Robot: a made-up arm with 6 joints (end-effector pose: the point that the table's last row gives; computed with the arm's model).
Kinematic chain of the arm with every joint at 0, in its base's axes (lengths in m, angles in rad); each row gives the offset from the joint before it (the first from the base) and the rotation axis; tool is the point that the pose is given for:
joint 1: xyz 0 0 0.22 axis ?
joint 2: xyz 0 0 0 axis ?
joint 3: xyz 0 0 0.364 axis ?
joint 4: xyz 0 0 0 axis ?
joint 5: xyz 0.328 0 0 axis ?
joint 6: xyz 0 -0.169 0 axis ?
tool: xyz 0 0 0
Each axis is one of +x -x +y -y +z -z.
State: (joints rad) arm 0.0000 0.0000 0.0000 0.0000 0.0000 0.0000
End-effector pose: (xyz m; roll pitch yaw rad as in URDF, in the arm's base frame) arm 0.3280 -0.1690 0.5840 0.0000 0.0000 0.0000
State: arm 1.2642 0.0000 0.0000 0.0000 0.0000 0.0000
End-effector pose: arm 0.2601 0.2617 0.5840 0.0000 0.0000 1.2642
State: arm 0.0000 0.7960 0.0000 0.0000 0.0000 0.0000
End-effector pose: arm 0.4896 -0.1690 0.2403 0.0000 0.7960 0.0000
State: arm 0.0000 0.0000 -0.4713 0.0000 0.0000 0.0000
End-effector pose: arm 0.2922 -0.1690 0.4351 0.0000 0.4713 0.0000
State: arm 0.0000 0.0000 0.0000 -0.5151 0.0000 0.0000
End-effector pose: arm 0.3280 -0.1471 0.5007 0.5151 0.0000 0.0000
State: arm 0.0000 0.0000 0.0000 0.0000 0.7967 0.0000
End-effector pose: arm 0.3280 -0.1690 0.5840 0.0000 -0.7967 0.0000
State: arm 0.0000 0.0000 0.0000 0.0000 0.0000 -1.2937
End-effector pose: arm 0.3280 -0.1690 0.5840 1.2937 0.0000 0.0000
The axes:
joint 1: +z
joint 2: +y
joint 3: -y
joint 4: -x
joint 5: -y
joint 6: -x

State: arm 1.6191 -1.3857 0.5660 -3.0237 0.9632 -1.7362
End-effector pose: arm -0.1454 -0.4688 0.5989 -1.3263 -0.9847 1.4436
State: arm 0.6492 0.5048 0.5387 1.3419 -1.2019 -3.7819
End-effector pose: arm 0.4201 0.2707 0.7142 2.3271 0.2006 -0.5371
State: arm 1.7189 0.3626 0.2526 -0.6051 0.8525 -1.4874
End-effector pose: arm 0.0719 0.4602 0.4288 2.2263 -0.5743 1.1836
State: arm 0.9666 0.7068 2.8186 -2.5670 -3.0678 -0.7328
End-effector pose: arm -0.0337 0.2009 0.8253 -1.7584 1.0902 1.0534
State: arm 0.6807 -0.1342 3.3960 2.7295 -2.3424 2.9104
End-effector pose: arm -0.3513 -0.0852 0.3938 -0.1745 0.3508 0.3700
